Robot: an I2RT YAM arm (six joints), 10 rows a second.
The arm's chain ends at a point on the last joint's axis. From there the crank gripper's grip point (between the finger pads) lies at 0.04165 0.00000 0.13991 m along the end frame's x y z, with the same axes.
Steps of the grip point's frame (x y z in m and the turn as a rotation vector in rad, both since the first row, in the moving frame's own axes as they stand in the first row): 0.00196, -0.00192, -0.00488, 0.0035, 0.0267, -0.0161; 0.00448, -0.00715, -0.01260, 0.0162, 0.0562, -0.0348; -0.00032, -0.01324, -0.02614, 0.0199, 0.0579, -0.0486; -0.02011, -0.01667, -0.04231, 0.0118, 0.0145, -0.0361; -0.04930, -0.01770, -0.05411, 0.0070, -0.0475, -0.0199; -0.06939, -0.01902, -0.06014, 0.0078, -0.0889, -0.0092; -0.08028, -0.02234, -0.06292, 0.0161, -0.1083, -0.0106
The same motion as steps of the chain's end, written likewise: -0.00175, -0.00073, -0.00372, 0.0035, 0.0267, -0.0161; -0.00325, -0.00332, -0.01001, 0.0162, 0.0562, -0.0348; -0.00823, -0.00826, -0.02345, 0.0199, 0.0579, -0.0486; -0.02208, -0.01348, -0.04167, 0.0118, 0.0145, -0.0361; -0.04259, -0.01595, -0.05592, 0.0070, -0.0475, -0.0199; -0.05680, -0.01759, -0.06328, 0.0078, -0.0889, -0.0092; -0.06490, -0.01970, -0.06658, 0.0161, -0.1083, -0.0106
